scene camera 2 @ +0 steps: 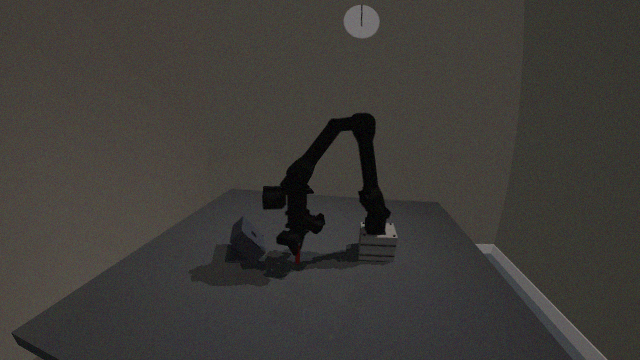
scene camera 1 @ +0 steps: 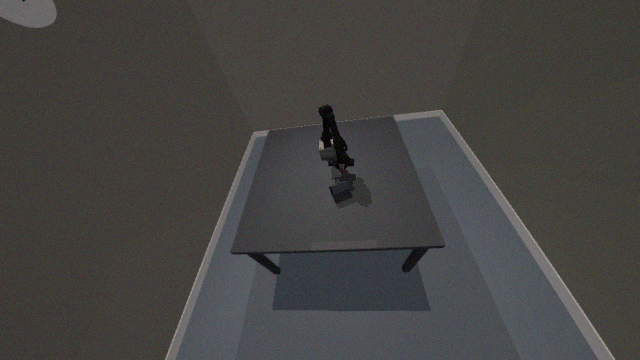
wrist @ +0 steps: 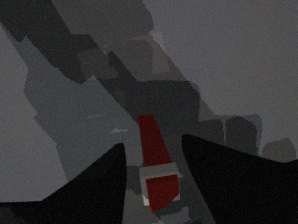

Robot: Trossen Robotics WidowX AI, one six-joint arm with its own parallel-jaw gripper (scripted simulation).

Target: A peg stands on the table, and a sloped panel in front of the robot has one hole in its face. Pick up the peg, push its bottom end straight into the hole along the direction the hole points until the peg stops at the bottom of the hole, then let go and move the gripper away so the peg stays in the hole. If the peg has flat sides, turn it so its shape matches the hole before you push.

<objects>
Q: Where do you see a red peg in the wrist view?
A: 159, 181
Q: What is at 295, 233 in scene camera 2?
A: My gripper.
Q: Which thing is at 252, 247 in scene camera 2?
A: A sloped panel.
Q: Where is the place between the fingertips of my gripper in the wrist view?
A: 153, 146
</objects>
